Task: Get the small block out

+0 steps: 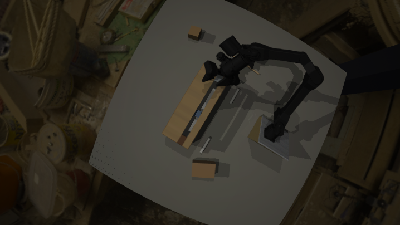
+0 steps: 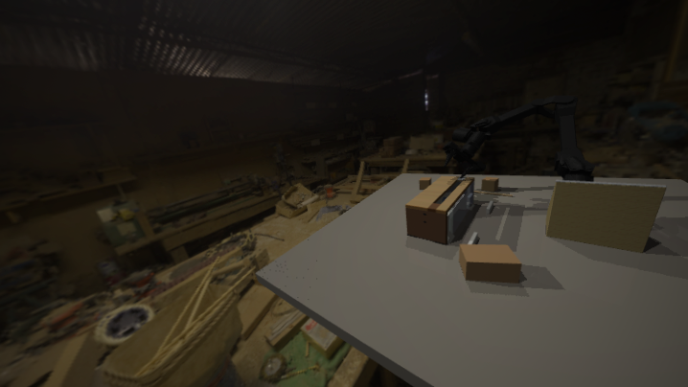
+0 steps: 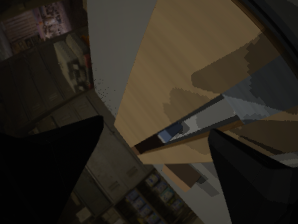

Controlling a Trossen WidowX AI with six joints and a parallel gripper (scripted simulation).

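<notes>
The wooden box is 12 cm to the left of my gripper tip, 11 cm below it and 3 cm behind it. From my gripper tip the other things lie so: thin wooden stick (22 cm to the right, 17 cm below, 12 cm behind); blue block (14 cm to the left, 9 cm below, 1 cm behind).
</notes>
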